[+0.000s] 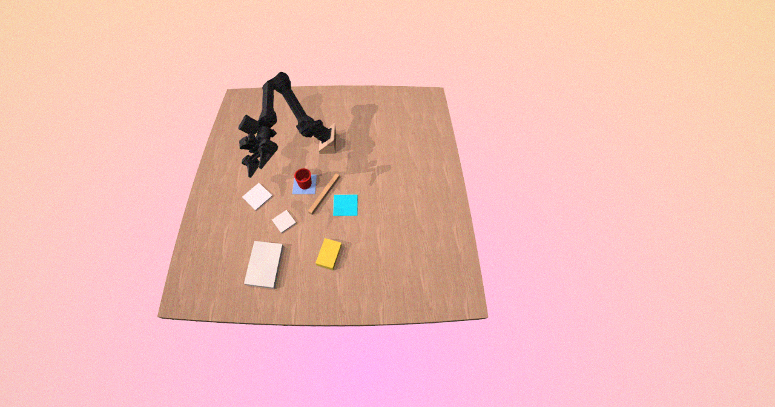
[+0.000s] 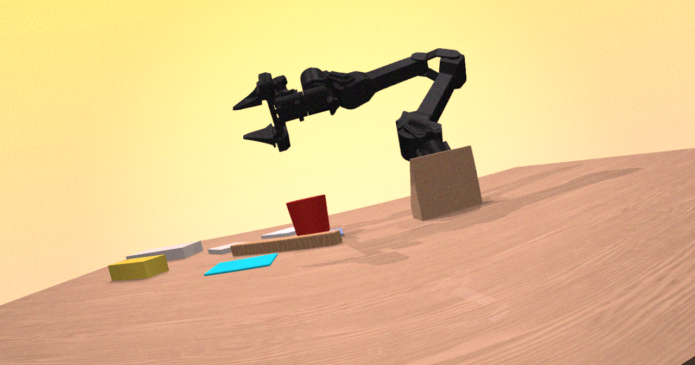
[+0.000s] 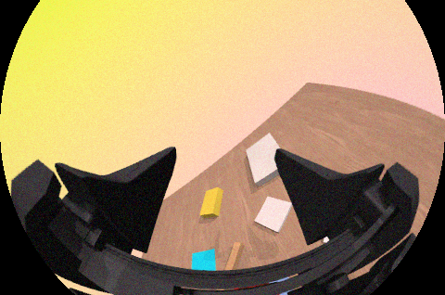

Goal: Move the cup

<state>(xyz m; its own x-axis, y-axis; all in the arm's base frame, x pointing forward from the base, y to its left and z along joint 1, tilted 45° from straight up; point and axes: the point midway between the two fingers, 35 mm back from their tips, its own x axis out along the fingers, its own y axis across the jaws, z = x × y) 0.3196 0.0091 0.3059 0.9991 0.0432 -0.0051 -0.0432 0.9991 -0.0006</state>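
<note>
My gripper tip is 13 cm past the red cup, 13 cm to the right of it and 23 cm above it. Also, from my gripper tip: wooden bar 8 cm behind, 23 cm to the left, 26 cm below; blue marble 13 cm behind, 12 cm to the left, 25 cm below; lilac pad 13 cm behind, 13 cm to the left, 27 cm below.
</note>
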